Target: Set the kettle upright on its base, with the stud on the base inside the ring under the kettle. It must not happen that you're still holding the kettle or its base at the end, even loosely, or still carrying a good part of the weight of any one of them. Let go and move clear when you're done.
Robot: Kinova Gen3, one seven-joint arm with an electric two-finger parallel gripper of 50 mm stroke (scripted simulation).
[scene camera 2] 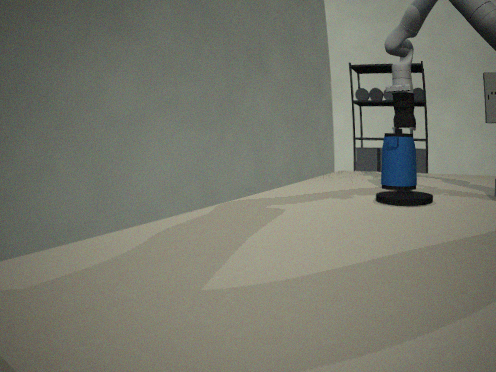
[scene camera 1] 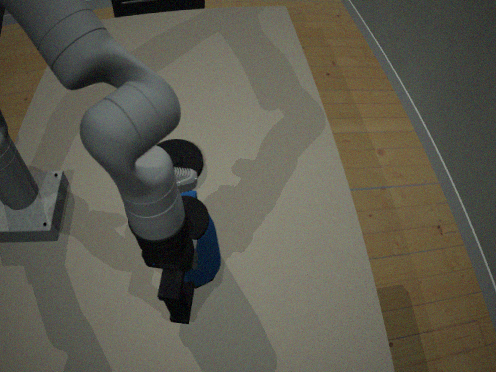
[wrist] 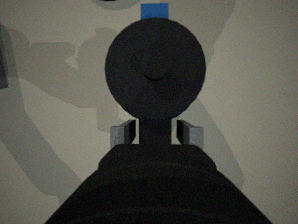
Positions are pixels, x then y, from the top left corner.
Labels:
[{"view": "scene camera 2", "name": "my gripper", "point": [403,146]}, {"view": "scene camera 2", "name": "kettle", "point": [399,172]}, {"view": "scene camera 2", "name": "kettle base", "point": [407,198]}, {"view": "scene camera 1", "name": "my gripper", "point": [178,261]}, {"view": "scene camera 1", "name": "kettle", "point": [201,227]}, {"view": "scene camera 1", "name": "kettle base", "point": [184,154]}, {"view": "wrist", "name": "my gripper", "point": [156,128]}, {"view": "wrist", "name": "kettle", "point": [155,89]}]

